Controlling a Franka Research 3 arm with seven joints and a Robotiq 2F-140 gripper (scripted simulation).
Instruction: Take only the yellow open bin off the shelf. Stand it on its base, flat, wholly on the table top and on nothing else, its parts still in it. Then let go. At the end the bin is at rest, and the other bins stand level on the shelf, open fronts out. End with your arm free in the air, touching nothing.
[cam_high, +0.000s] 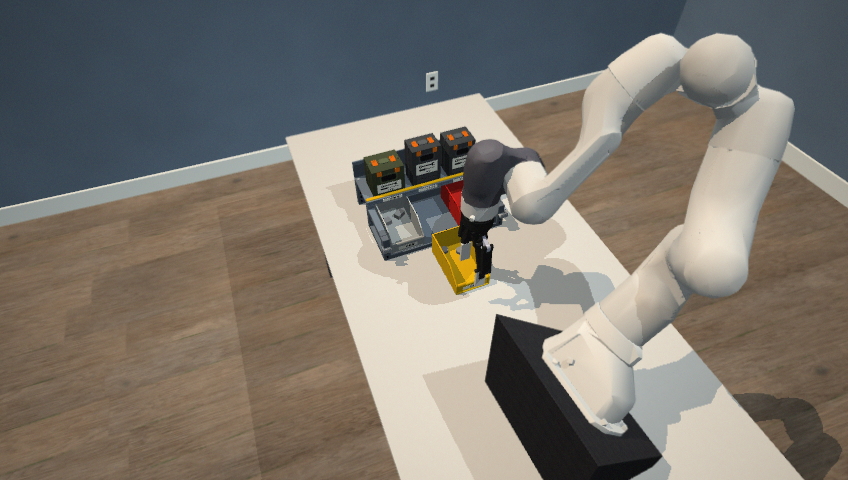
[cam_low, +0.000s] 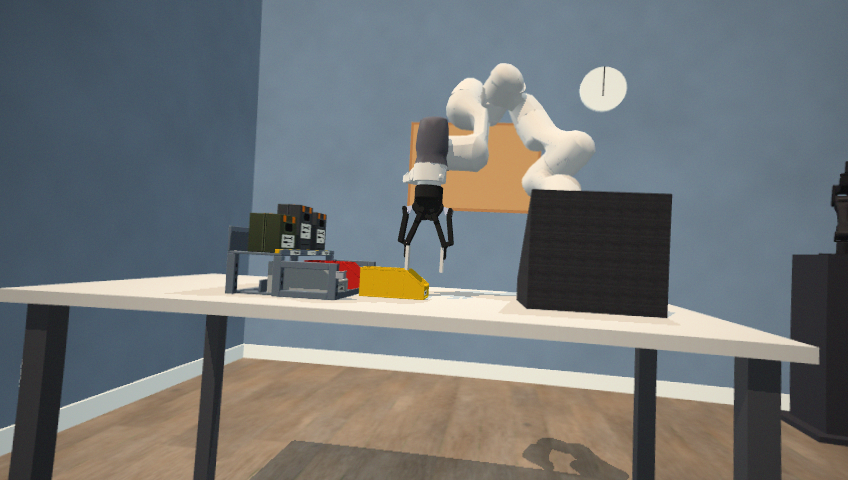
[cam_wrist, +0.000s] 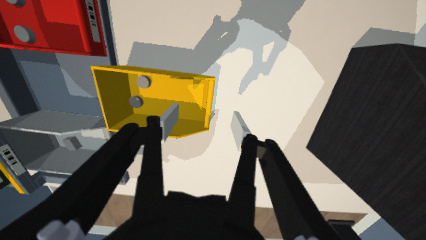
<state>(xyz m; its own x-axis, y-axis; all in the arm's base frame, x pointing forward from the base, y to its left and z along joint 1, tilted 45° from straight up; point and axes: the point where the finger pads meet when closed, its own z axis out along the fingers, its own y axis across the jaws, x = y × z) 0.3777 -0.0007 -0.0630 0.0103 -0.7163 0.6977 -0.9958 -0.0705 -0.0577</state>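
Now: the yellow open bin 8 cm ahead of my hand and 6 cm below it. The rest, counted from my hand: grey bin 27 cm ahead, 12 cm to the left, 5 cm below; then red bin 28 cm ahead, 11 cm to the right, 5 cm below.
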